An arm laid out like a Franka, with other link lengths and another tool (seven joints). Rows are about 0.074 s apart.
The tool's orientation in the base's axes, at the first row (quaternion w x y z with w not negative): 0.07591 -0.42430 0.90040 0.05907
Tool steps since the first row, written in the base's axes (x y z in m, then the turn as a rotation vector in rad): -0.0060 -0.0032 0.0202 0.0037 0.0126 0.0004; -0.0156 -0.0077 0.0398 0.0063 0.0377 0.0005; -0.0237 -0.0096 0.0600 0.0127 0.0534 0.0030; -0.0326 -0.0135 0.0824 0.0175 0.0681 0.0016; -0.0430 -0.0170 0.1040 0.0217 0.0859 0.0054; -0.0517 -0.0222 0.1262 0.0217 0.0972 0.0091
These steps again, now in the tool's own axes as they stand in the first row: 0.0024 0.0035 -0.0209 -0.0119 0.0051 0.0021; 0.0082 0.0089 -0.0417 -0.0325 0.0190 0.0065; 0.0109 0.0148 -0.0626 -0.0489 0.0241 0.0073; 0.0153 0.0201 -0.0860 -0.0627 0.0296 0.0116; 0.0204 0.0268 -0.1087 -0.0795 0.0378 0.0112; 0.0257 0.0312 -0.1321 -0.0887 0.0451 0.0095
